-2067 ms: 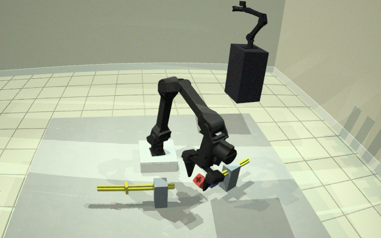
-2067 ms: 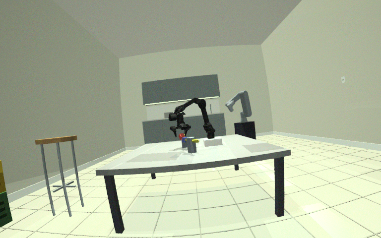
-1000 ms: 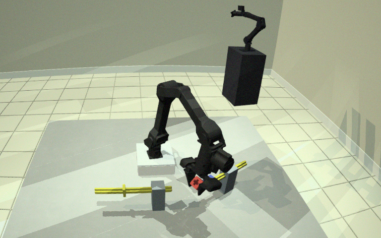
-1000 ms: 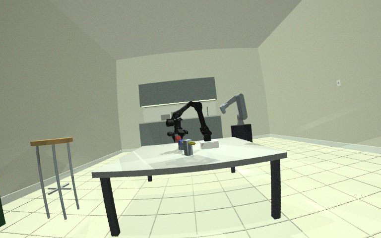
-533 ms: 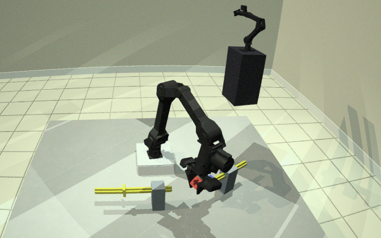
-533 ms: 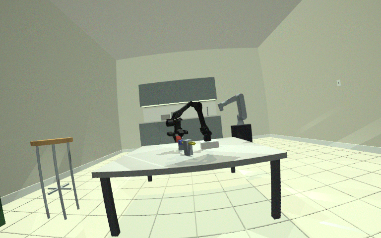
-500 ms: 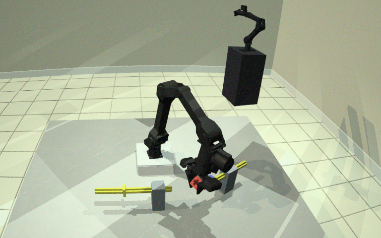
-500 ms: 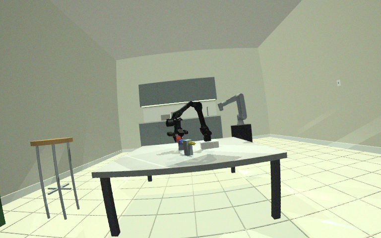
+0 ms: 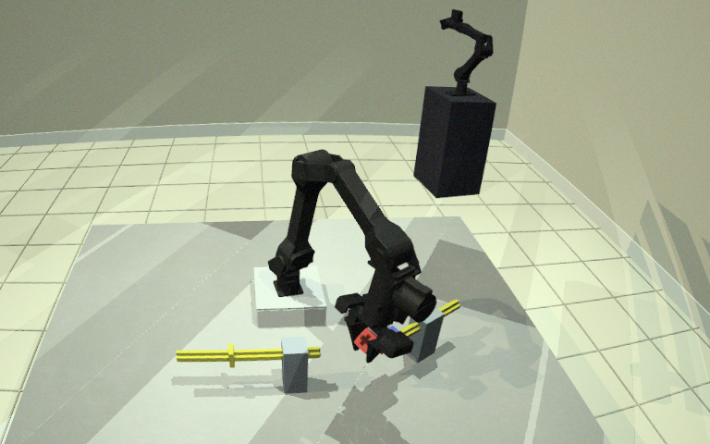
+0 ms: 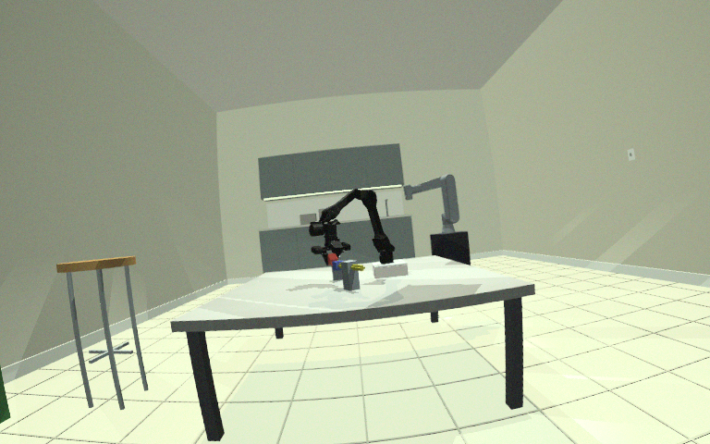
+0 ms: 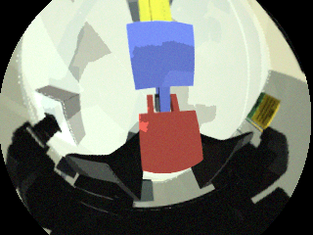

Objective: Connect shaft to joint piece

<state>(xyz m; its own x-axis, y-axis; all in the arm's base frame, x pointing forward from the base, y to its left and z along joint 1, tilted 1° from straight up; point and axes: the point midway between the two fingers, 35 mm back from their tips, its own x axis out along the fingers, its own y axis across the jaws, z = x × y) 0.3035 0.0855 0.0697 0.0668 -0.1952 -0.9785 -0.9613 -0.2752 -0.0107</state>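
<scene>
The red square joint piece lies 3 cm above my gripper tip, 2 cm to the left of it and 1 cm behind it.
</scene>
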